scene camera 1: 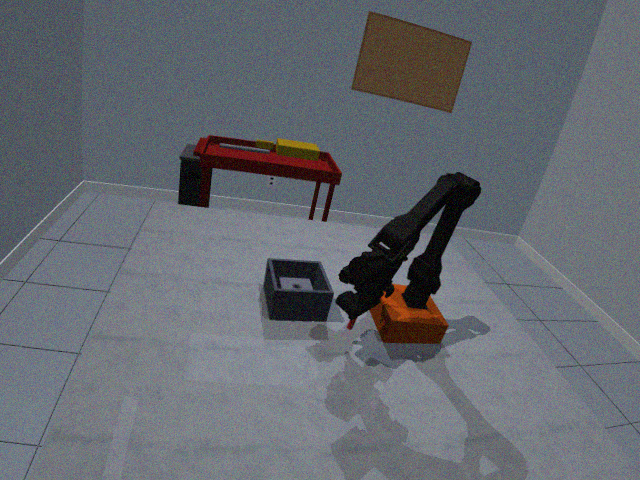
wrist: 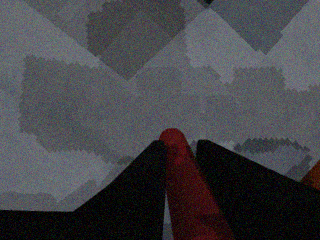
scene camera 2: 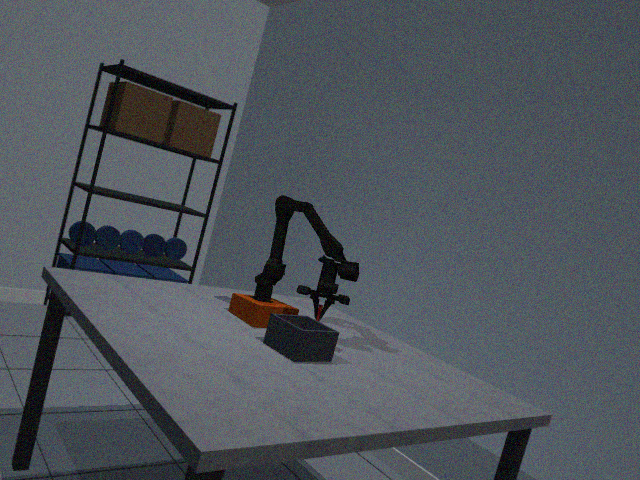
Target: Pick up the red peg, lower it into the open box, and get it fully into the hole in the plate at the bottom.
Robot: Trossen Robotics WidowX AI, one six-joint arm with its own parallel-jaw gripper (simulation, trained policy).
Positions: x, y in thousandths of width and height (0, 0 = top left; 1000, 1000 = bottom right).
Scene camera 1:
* my gripper: 549, 664
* dark box: 443, 634
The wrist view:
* my gripper: 561, 627
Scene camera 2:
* my gripper: 496, 664
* dark box: 470, 705
